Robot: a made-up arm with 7 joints. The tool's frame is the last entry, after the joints.
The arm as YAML. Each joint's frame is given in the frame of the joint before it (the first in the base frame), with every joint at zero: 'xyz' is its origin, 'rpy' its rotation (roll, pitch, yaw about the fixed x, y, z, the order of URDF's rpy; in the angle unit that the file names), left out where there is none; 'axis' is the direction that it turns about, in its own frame. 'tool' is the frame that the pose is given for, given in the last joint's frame.
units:
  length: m
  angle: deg
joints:
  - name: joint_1
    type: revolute
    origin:
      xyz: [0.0, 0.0, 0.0]
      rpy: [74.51, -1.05, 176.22]
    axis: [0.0, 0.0, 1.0]
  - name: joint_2
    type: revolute
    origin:
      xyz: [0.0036, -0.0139, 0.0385]
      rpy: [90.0, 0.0, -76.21]
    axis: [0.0, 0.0, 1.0]
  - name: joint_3
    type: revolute
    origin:
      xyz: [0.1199, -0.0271, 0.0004]
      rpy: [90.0, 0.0, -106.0]
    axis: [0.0, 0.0, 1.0]
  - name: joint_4
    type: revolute
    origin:
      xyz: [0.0, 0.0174, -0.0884]
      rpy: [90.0, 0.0, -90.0]
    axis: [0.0, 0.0, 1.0]
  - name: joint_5
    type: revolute
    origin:
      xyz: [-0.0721, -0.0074, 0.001]
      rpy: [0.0, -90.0, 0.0]
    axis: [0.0, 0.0, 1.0]
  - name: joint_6
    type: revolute
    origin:
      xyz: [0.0, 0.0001, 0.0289]
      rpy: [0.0, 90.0, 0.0]
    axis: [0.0, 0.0, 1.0]
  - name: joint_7
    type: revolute
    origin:
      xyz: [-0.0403, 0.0, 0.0]
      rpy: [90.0, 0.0, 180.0]
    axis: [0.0, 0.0, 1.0]
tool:
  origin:
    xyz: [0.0, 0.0, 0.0]
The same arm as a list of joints. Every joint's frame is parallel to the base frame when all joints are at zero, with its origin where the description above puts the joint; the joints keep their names.
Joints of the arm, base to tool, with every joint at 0 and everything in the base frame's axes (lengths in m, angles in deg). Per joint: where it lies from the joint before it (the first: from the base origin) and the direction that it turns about. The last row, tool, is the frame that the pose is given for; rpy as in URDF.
joint_1: xyz 0.0000 0.0000 0.0000 axis 0.068398 0.961269 0.266991
joint_2: xyz -0.0010 0.0410 -0.0030 axis 0.968889 -0.0002 -0.247497
joint_3: xyz -0.0300 0.0070 -0.1190 axis 0.247497 0 0.968889
joint_4: xyz -0.0050 0.0000 -0.0900 axis 0.0002 1 0
joint_5: xyz 0.0680 0.0010 -0.0250 axis 0.968889 -0.0002 -0.247497
joint_6: xyz 0.0280 0.0000 -0.0071 axis 0.0002 1 0
joint_7: xyz 0.0390 0.0000 -0.0100 axis 0.247497 0 0.968889
tool: xyz 0.0000 0.0000 0.0000 rpy 0.00 14.33 -0.01

